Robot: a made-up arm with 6 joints. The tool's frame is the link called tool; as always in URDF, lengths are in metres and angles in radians. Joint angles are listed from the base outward. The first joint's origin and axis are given. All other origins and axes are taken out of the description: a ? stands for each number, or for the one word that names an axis. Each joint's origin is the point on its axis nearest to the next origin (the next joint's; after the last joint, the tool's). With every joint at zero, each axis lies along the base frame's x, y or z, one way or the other. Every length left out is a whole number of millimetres.
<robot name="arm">
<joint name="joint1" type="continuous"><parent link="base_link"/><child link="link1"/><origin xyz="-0.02 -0.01 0.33" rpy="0 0 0"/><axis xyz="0 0 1"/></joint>
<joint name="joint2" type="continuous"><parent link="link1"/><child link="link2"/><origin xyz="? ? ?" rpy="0 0 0"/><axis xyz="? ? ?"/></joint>
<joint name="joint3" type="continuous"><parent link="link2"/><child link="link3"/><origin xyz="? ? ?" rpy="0 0 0"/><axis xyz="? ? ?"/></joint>
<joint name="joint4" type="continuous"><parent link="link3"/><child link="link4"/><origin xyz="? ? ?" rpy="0 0 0"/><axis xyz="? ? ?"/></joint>
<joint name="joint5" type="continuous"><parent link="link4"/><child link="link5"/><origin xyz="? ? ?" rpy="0 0 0"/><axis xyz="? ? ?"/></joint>
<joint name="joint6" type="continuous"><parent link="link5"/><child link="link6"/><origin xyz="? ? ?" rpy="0 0 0"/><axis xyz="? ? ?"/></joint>
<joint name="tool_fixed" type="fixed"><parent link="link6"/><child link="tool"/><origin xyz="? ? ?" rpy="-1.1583 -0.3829 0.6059"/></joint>
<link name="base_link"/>
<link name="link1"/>
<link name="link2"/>
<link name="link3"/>
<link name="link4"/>
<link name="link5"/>
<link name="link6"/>
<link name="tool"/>
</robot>
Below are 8 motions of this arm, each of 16 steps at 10 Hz.
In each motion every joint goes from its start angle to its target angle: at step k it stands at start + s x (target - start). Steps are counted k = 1, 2, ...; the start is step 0. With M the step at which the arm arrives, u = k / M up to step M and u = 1 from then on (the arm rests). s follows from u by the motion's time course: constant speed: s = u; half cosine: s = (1 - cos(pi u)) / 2; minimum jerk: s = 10 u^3 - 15 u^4 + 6 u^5.
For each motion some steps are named. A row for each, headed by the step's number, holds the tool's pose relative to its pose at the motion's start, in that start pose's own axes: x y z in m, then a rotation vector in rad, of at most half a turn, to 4 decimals.
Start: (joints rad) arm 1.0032 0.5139 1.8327 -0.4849 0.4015 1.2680
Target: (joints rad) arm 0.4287 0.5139 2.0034 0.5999 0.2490 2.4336
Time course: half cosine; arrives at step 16
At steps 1, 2, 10, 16:
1: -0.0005 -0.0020 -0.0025 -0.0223 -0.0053 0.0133
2: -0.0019 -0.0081 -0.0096 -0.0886 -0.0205 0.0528
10: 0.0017 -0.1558 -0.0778 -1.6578 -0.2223 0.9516
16: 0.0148 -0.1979 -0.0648 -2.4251 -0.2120 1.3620

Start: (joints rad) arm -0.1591 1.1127 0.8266 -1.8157 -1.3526 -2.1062
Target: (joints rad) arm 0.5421 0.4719 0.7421 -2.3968 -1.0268 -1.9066
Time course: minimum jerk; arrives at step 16
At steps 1, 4, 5, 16:
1: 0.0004 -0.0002 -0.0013 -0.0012 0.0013 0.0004
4: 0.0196 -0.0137 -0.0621 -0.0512 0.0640 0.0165
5: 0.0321 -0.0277 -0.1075 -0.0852 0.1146 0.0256
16: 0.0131 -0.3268 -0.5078 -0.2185 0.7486 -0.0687

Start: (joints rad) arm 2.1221 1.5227 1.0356 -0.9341 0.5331 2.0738
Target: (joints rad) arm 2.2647 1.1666 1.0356 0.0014 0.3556 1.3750
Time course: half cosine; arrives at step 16
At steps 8, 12, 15, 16:
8: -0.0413 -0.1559 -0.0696 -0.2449 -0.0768 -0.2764
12: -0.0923 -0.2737 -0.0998 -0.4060 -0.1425 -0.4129
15: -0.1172 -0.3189 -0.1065 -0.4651 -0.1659 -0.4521
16: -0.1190 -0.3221 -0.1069 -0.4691 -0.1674 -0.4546

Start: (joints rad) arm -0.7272 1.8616 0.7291 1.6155 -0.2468 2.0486
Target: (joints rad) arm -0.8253 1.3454 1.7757 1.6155 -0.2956 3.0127
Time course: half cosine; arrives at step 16
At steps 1, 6, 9, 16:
1: -0.0017 0.0058 0.0030 0.0057 -0.0008 0.0140
6: -0.0688 0.1654 0.1243 0.1840 -0.0969 0.4394
9: -0.1566 0.2647 0.2817 0.3590 -0.3151 0.8022
16: -0.2982 0.2897 0.5232 0.6090 -0.7947 1.1585

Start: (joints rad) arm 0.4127 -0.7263 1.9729 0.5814 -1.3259 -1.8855
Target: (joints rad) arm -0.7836 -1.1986 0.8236 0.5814 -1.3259 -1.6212
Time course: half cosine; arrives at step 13
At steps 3, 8, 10, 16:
3: -0.0622 0.0660 0.0001 -0.1658 -0.0345 0.1166
8: -0.4055 0.2191 -0.1217 -0.9398 -0.2657 0.4953
10: -0.5250 0.2065 -0.2019 -1.2258 -0.3797 0.5681
16: -0.5923 0.1797 -0.2577 -1.4080 -0.4614 0.5939

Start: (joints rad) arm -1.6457 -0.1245 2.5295 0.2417 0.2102 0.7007
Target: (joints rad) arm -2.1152 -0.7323 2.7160 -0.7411 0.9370 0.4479
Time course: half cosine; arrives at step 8
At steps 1, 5, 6, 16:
1: 0.0080 -0.0091 -0.0070 -0.0086 0.0087 -0.0717
5: 0.1749 -0.2128 -0.0477 0.0144 0.0265 -1.3400
6: 0.2169 -0.2787 -0.0319 0.0895 0.0084 -1.6501
16: 0.2507 -0.3432 -0.0081 0.1888 -0.0083 -1.9205

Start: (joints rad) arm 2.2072 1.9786 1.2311 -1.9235 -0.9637 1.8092
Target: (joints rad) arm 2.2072 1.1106 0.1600 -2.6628 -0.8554 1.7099
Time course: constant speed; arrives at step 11
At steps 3, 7, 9, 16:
3: 0.0672 -0.0395 0.0579 0.0471 0.0172 -0.2298
7: 0.1506 -0.0753 0.1647 0.1071 0.0488 -0.5376
9: 0.1872 -0.0844 0.2274 0.1348 0.0674 -0.6921
16: 0.2190 -0.0870 0.2942 0.1605 0.0873 -0.8471

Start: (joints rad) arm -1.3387 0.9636 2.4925 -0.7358 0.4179 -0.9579
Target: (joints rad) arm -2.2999 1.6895 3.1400 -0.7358 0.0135 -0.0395
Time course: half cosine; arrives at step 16
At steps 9, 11, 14, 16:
9: 0.1119 -0.2073 0.2477 -0.7311 0.1416 0.8715
11: 0.1682 -0.2278 0.3433 -0.9576 0.1718 1.1326
14: 0.2267 -0.2227 0.4441 -1.1916 0.2010 1.3966
16: 0.2383 -0.2183 0.4649 -1.2402 0.2071 1.4507

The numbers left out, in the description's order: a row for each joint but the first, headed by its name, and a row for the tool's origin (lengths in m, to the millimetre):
joint2: xyz -0.01 0.02 0, axis 0 1 0
joint3: xyz 0.01 0 0.44, axis 0 -1 0
joint4: xyz 0.3 0 0, axis -1 0 0
joint5: xyz 0 -0.11 0.03, axis 0 -1 0
joint6: xyz 0 0 0, axis -1 0 0
tool: xyz 0 -0.02 -0.01

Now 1 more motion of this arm.
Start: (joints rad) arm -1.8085 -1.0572 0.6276 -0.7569 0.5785 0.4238
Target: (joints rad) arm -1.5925 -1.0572 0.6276 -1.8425 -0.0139 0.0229
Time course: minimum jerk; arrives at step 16
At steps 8, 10, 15, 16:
8: -0.0433 0.0439 0.0012 0.7207 0.3785 -0.3385
10: -0.0486 0.0608 0.0136 1.0527 0.5072 -0.5243
15: -0.0426 0.0733 0.0333 1.4587 0.6211 -0.7746
16: -0.0425 0.0733 0.0334 1.4620 0.6218 -0.7767

